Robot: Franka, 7 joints.
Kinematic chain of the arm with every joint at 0, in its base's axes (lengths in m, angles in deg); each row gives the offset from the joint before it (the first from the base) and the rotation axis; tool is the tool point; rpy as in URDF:
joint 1: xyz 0 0 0.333 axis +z
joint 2: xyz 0 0 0 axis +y
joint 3: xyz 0 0 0.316 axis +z
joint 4: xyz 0.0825 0 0 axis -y
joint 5: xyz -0.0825 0 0.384 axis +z
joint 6: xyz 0 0 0 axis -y
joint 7: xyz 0.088 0 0 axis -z
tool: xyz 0 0 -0.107 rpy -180 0 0
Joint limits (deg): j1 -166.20..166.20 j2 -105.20..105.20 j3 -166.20..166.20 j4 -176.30..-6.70 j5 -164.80..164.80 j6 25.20..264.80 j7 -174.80..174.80
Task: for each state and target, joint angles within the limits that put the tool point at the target. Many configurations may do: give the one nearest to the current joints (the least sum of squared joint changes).
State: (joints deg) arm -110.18 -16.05 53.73 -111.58 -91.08 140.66 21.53
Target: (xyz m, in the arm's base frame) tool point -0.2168 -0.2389 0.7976
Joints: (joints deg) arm -136.66 -45.90 6.18 -124.26 -89.54 125.86 21.53
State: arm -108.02 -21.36 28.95 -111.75 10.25 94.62 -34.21
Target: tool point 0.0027 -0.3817 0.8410
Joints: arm -115.32 -29.18 15.49 -94.22 8.75 101.38 -34.21
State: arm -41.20 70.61 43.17 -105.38 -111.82 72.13 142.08
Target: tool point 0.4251 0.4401 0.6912
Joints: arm -10.73 26.08 86.08 -89.30 -121.03 74.22 142.08
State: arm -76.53 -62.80 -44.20 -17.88 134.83 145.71 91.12
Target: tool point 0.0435 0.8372 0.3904
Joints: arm -98.77 -88.88 -45.75 -6.70 134.04 157.89 91.12
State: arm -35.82 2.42 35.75 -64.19 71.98 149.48 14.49
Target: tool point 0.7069 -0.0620 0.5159
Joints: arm -32.24 23.43 34.32 -88.35 72.83 148.02 14.49
